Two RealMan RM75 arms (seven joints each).
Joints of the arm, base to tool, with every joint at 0 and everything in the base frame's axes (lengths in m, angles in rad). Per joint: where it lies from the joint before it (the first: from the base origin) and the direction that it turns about. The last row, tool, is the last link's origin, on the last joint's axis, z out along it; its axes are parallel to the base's.
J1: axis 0 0 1 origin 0.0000 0.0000 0.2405
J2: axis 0 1 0 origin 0.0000 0.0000 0.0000
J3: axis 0 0 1 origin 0.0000 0.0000 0.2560
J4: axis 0 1 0 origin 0.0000 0.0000 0.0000
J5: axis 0 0 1 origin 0.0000 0.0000 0.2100
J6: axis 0 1 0 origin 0.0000 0.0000 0.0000
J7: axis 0 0 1 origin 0.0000 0.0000 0.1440
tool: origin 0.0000 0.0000 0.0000
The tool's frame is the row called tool.
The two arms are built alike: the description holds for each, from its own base.
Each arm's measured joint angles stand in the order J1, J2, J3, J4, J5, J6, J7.
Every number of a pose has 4 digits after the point. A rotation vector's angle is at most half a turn.
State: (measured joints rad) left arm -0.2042 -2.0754 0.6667 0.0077 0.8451 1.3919 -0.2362; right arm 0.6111 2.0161 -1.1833 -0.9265 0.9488 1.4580 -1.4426
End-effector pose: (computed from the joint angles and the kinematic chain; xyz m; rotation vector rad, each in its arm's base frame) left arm -0.3965 0.2277 0.0117 -1.5313 -0.5712 -0.5876; right arm 0.2237 0.3582 -0.0096 -2.9903 0.3793 -0.0609
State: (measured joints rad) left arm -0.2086 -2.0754 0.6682 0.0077 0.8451 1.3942 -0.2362; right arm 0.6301 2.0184 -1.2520 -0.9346 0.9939 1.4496 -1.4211
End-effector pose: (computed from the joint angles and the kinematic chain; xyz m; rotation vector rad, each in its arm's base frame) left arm -0.3951 0.2294 0.0117 -1.5341 -0.5659 -0.5929; right arm 0.2072 0.3581 -0.0199 -3.0306 0.3317 -0.0469
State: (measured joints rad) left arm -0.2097 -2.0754 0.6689 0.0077 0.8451 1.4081 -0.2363; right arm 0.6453 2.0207 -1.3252 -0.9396 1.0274 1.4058 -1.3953
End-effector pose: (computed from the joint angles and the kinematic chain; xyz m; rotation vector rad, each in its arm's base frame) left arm -0.3930 0.2298 0.0126 -1.5332 -0.5540 -0.6049; right arm 0.1948 0.3600 -0.0310 -3.0392 0.2932 -0.0515
